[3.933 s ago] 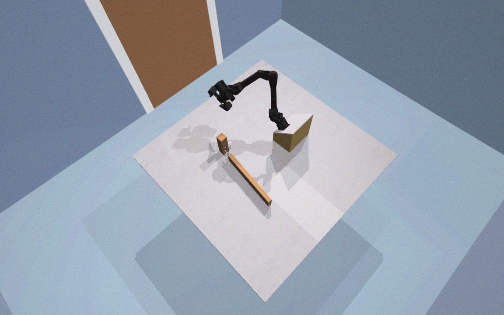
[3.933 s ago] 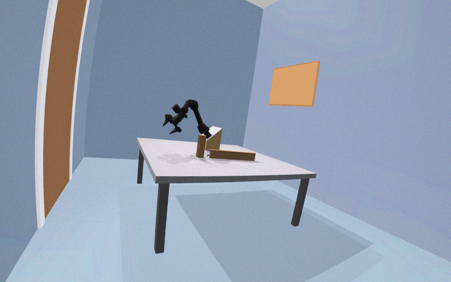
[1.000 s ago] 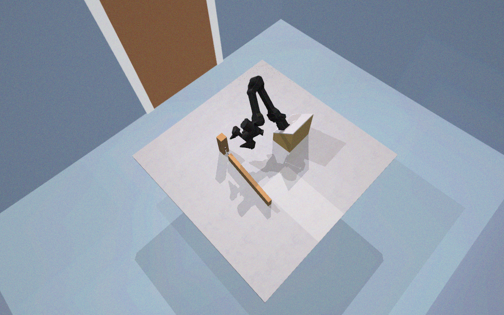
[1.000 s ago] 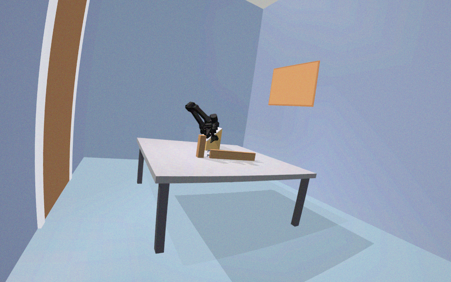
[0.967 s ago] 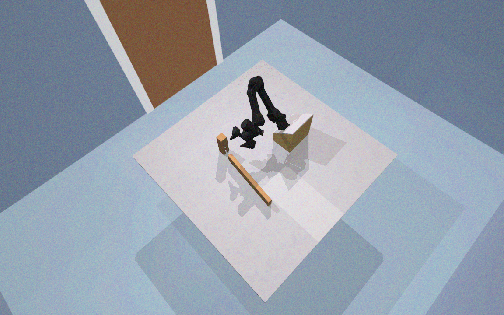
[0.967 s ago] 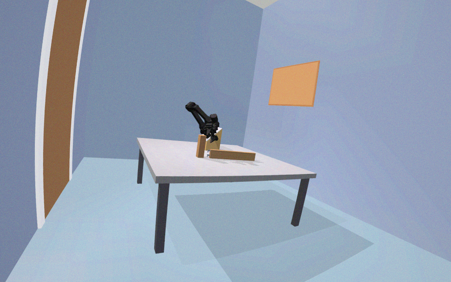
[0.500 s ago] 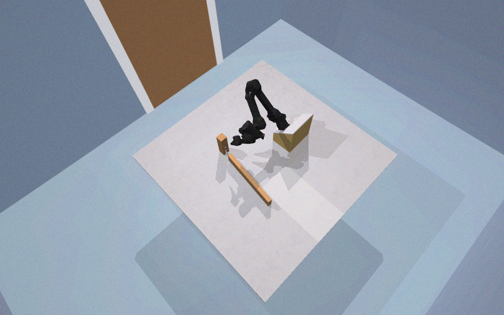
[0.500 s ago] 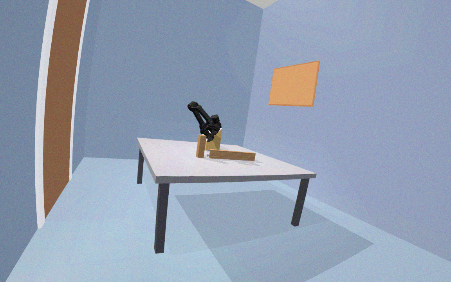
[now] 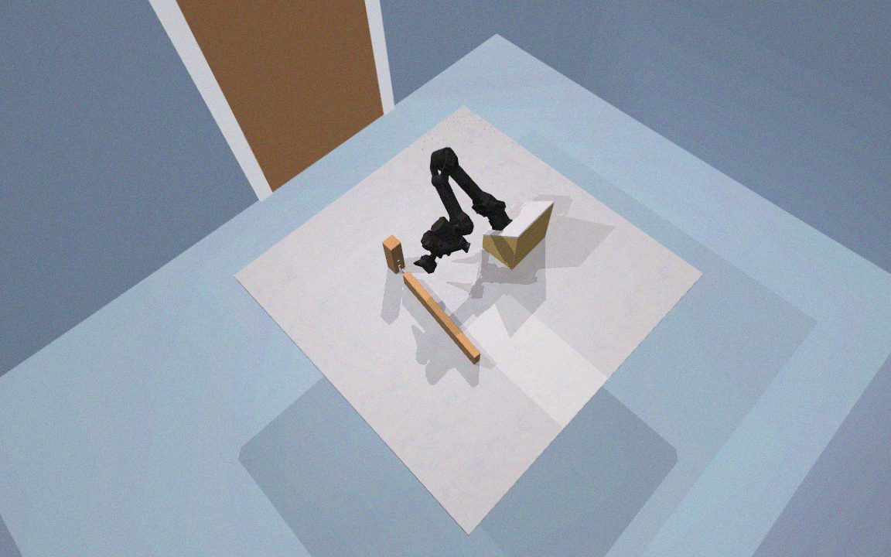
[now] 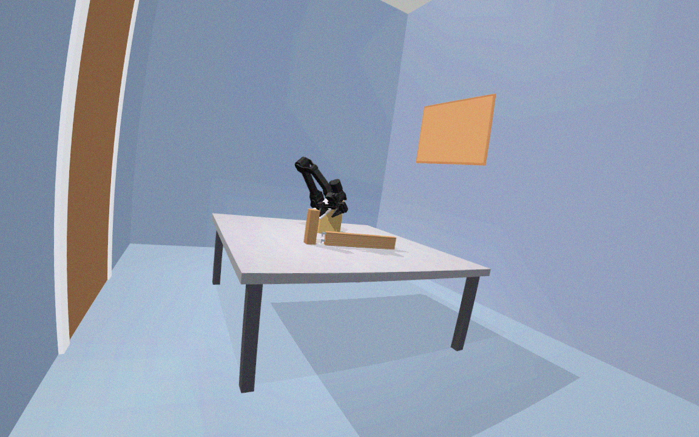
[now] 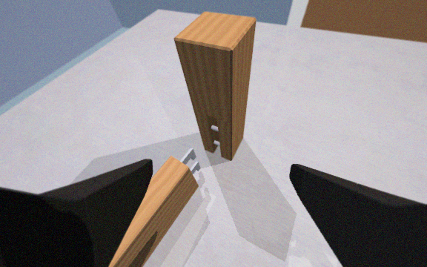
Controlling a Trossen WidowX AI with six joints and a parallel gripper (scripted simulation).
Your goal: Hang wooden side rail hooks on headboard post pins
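My gripper tip is 90 mm to the left of the headboard post, 60 mm above it and 50 mm short of it.
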